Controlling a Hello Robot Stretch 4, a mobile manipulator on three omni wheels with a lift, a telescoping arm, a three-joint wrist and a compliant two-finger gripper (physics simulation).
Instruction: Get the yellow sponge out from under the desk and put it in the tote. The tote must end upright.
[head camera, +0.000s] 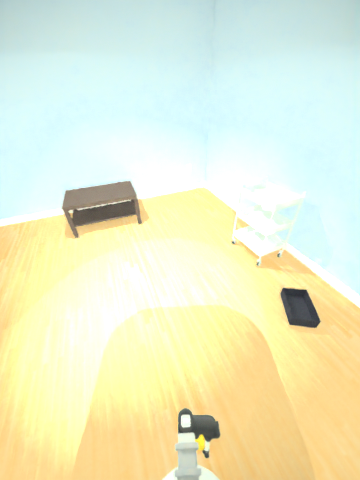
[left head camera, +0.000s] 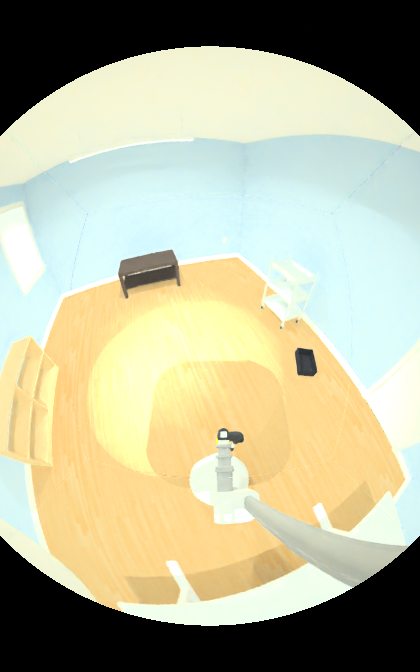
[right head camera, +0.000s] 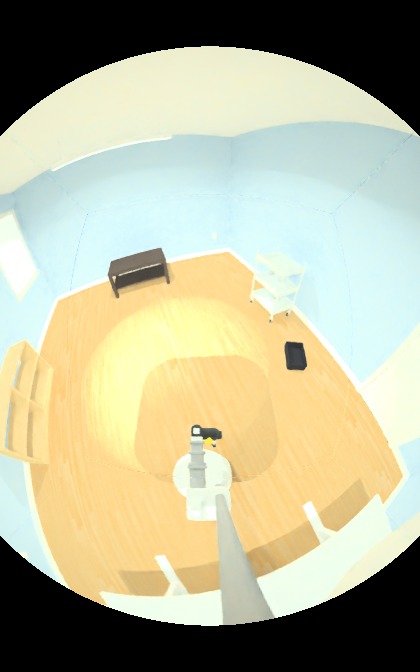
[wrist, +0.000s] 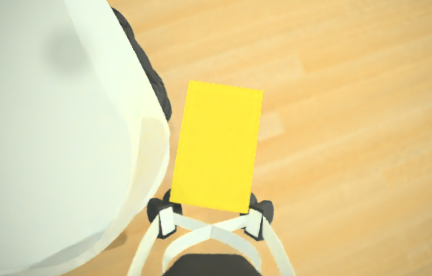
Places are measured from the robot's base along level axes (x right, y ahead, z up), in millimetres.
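Pixels of known places: gripper, between the fingertips: (left head camera: 230, 443) (wrist: 209, 205).
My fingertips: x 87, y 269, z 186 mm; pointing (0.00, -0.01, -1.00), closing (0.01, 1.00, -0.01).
Observation:
Behind a point stands the place of what it marks.
The yellow sponge (wrist: 217, 145) {x 29, y 275, z 229 mm} (right head camera: 209, 441) (head camera: 201, 442) {x 67, y 259, z 232 mm} is held at its near end between the two dark fingertips of my gripper (wrist: 209, 205) {x 87, y 269, z 186 mm}. The gripper is shut on it, and the sponge sticks out past the fingertips beside my white base. The black tote (head camera: 300, 307) {x 1033, y 1074, z -24 mm} (left head camera: 306, 362) {x 1036, y 1069, z -25 mm} (right head camera: 295, 356) stands upright on the floor to the right, well away from the gripper, with its open top up. The white desk (left head camera: 280, 590) (right head camera: 300, 565) is behind my base at the bottom of both side head views.
A white three-tier cart (head camera: 272, 230) {x 900, y 1616, z 417 mm} (left head camera: 283, 290) {x 860, y 1865, z 370 mm} (right head camera: 270, 276) stands beyond the tote near the right wall. A dark brown bench (head camera: 100, 194) {x -994, y 2590, z 423 mm} (left head camera: 148, 262) {x -951, y 2537, z 423 mm} (right head camera: 137, 261) stands at the far wall. A wooden shelf unit (left head camera: 33, 401) {x -1791, y 351, z 270 mm} (right head camera: 31, 400) stands at the left.

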